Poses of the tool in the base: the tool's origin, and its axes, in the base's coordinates. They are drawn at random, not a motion.
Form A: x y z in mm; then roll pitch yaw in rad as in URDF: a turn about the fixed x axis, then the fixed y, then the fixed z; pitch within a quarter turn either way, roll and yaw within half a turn.
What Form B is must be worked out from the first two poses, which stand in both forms.
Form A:
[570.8, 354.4, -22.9, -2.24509, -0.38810, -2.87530]
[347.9, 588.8, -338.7, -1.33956, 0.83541, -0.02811]
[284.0, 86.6, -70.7, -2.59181, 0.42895, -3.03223]
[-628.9, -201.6, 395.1, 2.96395, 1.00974, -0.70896]
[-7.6, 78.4, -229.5, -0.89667, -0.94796, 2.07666]
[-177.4, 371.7, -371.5, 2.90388, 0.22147, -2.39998]
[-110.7, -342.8, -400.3, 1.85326, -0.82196, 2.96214]
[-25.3, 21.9, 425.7, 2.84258, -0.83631, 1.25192]
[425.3, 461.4, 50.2, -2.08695, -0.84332, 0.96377]
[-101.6, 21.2, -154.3, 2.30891, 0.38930, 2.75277]
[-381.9, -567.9, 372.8, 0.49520, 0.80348, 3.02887]
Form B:
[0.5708, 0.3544, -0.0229, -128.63, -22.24, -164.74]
[0.3479, 0.5888, -0.3387, -76.75, 47.87, -1.61]
[0.2840, 0.0866, -0.0707, -148.50, 24.58, -173.73]
[-0.6289, -0.2016, 0.3951, 169.82, 57.85, -40.62]
[-0.0076, 0.0784, -0.2295, -51.38, -54.31, 118.98]
[-0.1774, 0.3717, -0.3715, 166.38, 12.69, -137.51]
[-0.1107, -0.3428, -0.4003, 106.18, -47.09, 169.72]
[-0.0253, 0.0219, 0.4257, 162.87, -47.92, 71.73]
[0.4253, 0.4614, 0.0502, -119.57, -48.32, 55.22]
[-0.1016, 0.0212, -0.1543, 132.29, 22.31, 157.72]
[-0.3819, -0.5679, 0.3728, 28.37, 46.04, 173.54]

